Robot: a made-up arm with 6 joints.
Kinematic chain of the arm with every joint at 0, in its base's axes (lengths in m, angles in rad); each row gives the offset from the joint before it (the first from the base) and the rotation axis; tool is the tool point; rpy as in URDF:
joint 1: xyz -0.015 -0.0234 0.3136 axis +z
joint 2: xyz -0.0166 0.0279 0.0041 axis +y
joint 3: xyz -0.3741 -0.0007 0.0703 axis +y
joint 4: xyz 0.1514 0.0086 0.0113 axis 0.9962 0 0.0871
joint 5: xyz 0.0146 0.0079 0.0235 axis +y
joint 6: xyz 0.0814 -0.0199 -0.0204 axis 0.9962 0 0.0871
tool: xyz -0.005 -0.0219 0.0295 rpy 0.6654 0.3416 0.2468
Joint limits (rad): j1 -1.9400..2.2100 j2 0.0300..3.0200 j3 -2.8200..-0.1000 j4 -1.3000..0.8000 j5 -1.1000..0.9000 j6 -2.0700..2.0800
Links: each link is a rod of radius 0.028 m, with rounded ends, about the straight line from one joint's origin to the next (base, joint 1, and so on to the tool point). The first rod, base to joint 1, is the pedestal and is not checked.
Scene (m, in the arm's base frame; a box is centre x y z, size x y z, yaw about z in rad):
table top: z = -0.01
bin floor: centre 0.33 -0.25 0 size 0.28 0.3 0.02 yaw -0.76
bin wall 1: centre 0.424 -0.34 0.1 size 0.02 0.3 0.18 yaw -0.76
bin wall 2: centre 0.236 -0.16 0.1 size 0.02 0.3 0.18 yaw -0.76
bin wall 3: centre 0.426 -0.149 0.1 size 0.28 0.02 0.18 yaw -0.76
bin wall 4: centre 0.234 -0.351 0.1 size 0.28 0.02 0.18 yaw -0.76
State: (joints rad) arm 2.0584 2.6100 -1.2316 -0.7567 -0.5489 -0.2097
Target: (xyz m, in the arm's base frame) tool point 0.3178 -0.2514 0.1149
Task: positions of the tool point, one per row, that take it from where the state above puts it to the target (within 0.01 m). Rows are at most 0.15 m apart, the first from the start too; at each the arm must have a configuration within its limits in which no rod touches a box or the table.
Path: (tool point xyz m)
1: -0.1715 0.4178 0.2503
2: -0.0435 0.4387 0.2572
3: 0.0838 0.4231 0.2640
4: 0.2002 0.3731 0.2707
5: 0.2964 0.2937 0.2773
6: 0.3654 0.1920 0.2837
7: 0.4026 0.0771 0.2901
8: 0.4059 -0.0415 0.2963
9: 0.3764 -0.1539 0.3024
10: 0.3178 -0.2514 0.3085
11: 0.3269 -0.2583 0.2134
12: 0.3178 -0.2514 0.1149

